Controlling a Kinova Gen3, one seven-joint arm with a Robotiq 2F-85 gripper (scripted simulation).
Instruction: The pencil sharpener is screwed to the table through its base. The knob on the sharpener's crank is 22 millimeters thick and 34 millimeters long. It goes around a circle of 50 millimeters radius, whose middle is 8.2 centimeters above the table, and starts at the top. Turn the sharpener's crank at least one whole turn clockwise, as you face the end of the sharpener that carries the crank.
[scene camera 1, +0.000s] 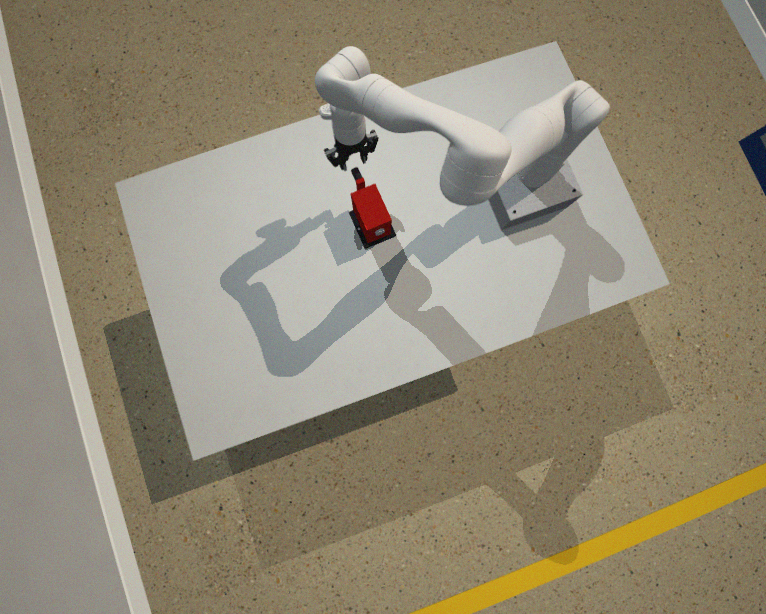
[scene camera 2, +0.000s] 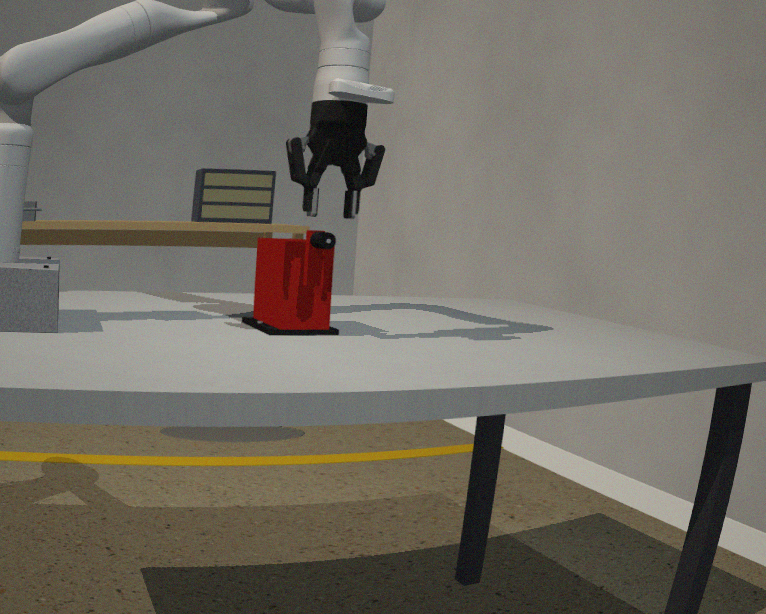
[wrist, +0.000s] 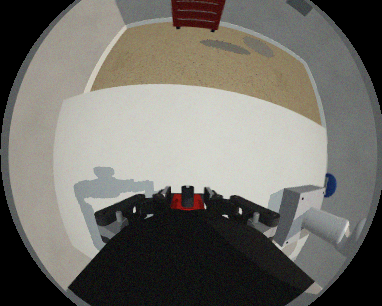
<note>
In view: my gripper (scene camera 2: 330, 217) and a red pencil sharpener (scene camera 1: 370, 216).
My gripper also shows in scene camera 1 (scene camera 1: 353, 164) and in the wrist view (wrist: 187, 193).
</note>
